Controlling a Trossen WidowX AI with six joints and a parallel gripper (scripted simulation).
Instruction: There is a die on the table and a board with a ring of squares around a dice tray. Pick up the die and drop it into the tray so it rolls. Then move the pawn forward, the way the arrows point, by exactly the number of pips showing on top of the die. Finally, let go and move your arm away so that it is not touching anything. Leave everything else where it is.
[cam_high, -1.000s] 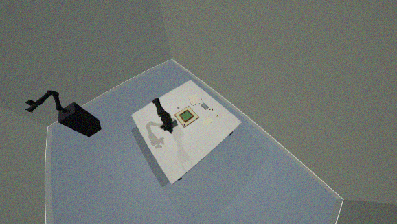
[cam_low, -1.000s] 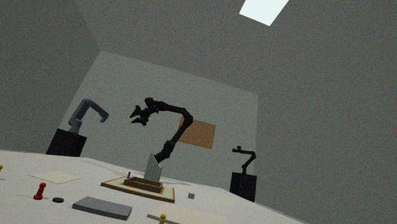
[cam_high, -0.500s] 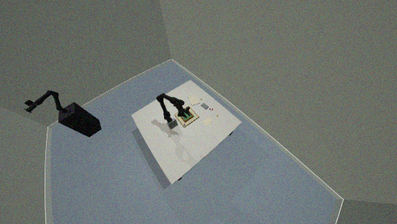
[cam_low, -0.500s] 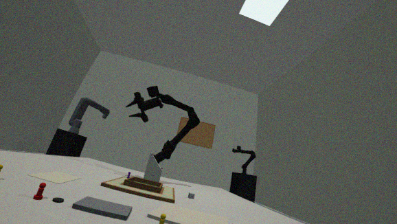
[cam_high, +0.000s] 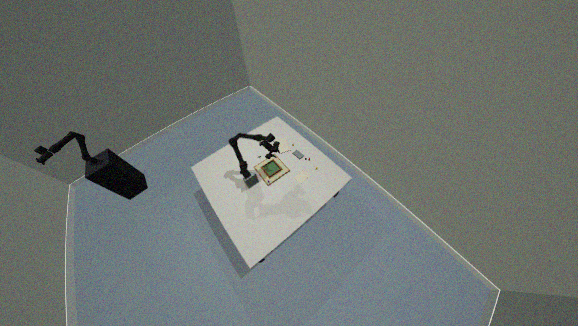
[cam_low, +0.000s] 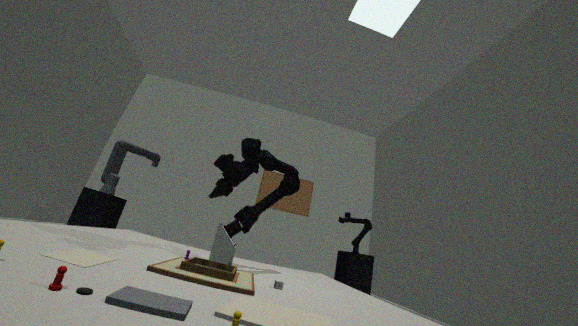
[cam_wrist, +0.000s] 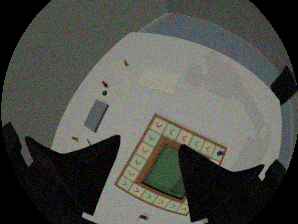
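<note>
The grey die is 280 mm to the left of my gripper tip, 230 mm below it and 70 mm behind it. Also, from my gripper tip: green tray: 240 mm below, 70 mm behind, 50 mm to the left; then pale card: 240 mm below, 230 mm to the right, 110 mm ahead; then purple pawn: 220 mm below, 190 mm behind, 60 mm to the right.
</note>
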